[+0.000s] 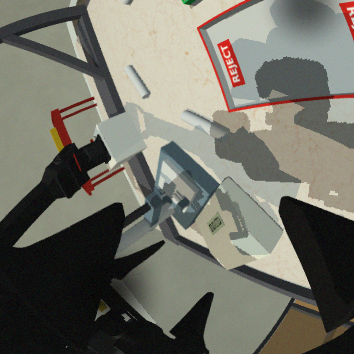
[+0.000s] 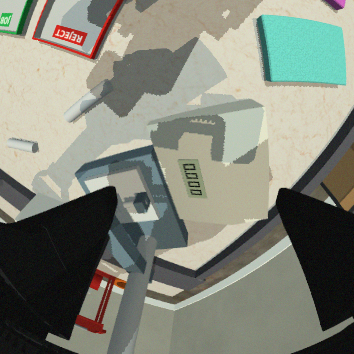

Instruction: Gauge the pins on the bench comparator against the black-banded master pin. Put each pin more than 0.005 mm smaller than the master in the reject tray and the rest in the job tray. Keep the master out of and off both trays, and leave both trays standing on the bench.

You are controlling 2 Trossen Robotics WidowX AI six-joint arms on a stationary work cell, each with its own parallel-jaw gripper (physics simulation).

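Places are measured from the left arm's base along level axes (x left, y back, z up), in metres.
Where they show: left gripper, fingertip midpoint: [image 1: 204, 208]; right gripper, fingertip midpoint: [image 1: 187, 268] [image 2: 199, 195]; right arm's base, link origin: [image 1: 102, 149].
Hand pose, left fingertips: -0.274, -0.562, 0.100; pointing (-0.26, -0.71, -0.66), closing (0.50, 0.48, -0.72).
Observation:
Things, the pixels of their centre, and the offset from my left fingertips, as dx, dy, dz. "*": a spot on its surface instead.
- red-rimmed reject tray, body centre: [image 1: 287, 43] -0.069, +0.055, -0.137
- green-rimmed job tray, surface spot: [image 1: 188, 1] [image 2: 18, 30] * -0.183, +0.010, -0.129
- turquoise block, body centre: [image 2: 307, 50] +0.188, +0.009, -0.136
- magenta block, surface spot: [image 2: 337, 3] * +0.221, +0.096, -0.130
- comparator's grey handle, surface spot: [image 2: 132, 300] * +0.042, -0.291, -0.004
- pale box, body centre: [image 2: 50, 229] [image 1: 117, 141] -0.163, -0.344, -0.103
- pin end, surface spot: [image 1: 126, 1] * -0.315, -0.062, -0.134
The blue comparator [image 1: 202, 175] [image 2: 172, 212] stands beside its cream readout box [image 1: 257, 220] [image 2: 235, 190], whose display shows zeros. A short light cylinder shows by its small inner block; I cannot tell if it is a pin. Two grey pins lie on the bench: a shorter one [image 1: 137, 81] [image 2: 22, 145] and a longer one [image 1: 197, 121] [image 2: 85, 102], partly shaded. No black band shows on them. The red-rimmed reject tray [image 1: 215, 70] [image 2: 106, 35] and green-rimmed job tray [image 1: 188, 1] [image 2: 22, 25] stand beyond. My left gripper [image 1: 204, 208] and right gripper [image 2: 197, 190] are open and empty, above the comparator area.
A turquoise block [image 2: 305, 50] and part of a magenta block [image 2: 337, 3] lie on the bench. The comparator's grey handle [image 2: 132, 300] sticks out over the dark bench edge. A pale box [image 1: 120, 140] on a black arm is beside the comparator. A pin end [image 1: 126, 1] shows at the top.

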